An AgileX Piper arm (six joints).
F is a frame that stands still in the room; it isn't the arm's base.
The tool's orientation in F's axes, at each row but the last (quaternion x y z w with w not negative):
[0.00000, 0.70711, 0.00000, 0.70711]
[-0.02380, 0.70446, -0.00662, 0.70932]
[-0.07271, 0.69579, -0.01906, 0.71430]
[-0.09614, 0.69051, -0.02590, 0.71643]
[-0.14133, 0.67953, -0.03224, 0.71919]
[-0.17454, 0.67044, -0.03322, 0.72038]
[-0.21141, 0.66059, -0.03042, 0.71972]
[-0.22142, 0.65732, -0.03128, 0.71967]
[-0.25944, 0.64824, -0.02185, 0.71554]
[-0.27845, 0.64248, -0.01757, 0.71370]
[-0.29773, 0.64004, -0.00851, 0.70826]
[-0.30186, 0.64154, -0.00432, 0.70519]
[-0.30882, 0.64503, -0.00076, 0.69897]
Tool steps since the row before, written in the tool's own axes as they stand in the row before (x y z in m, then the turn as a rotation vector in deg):
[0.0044, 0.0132, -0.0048, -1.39, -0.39, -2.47]
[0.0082, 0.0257, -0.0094, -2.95, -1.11, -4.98]
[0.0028, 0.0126, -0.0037, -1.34, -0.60, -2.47]
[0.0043, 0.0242, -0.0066, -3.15, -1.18, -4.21]
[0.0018, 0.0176, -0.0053, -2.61, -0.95, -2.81]
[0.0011, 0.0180, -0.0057, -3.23, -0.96, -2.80]
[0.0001, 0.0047, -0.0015, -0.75, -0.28, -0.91]
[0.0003, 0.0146, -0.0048, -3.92, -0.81, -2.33]
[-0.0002, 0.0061, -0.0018, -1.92, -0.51, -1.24]
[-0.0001, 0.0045, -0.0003, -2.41, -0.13, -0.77]
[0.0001, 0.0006, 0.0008, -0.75, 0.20, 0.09]
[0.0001, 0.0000, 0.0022, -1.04, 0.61, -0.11]
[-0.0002, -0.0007, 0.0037, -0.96, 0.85, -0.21]
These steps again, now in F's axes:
[-0.0048, 0.0132, -0.0044, -2.47, -0.39, 1.39]
[-0.0100, 0.0251, -0.0094, -4.97, -1.10, 2.96]
[-0.0045, 0.0118, -0.0045, -2.46, -0.61, 1.35]
[-0.0087, 0.0223, -0.0086, -4.22, -1.05, 3.19]
[-0.0077, 0.0156, -0.0063, -2.83, -0.74, 2.66]
[-0.0088, 0.0154, -0.0066, -2.88, -0.57, 3.25]
[-0.0025, 0.0038, -0.0018, -0.91, -0.25, 0.77]
[-0.0082, 0.0117, -0.0057, -2.56, -0.06, 3.86]
[-0.0036, 0.0047, -0.0023, -1.31, -0.16, 1.93]
[-0.0018, 0.0037, -0.0018, -1.09, 0.52, 2.23]
[0.0005, 0.0008, -0.0003, -0.13, 0.50, 0.59]
[0.0020, 0.0009, -0.0001, -0.52, 0.86, 0.68]
[0.0036, 0.0011, 0.0004, -0.69, 0.98, 0.50]

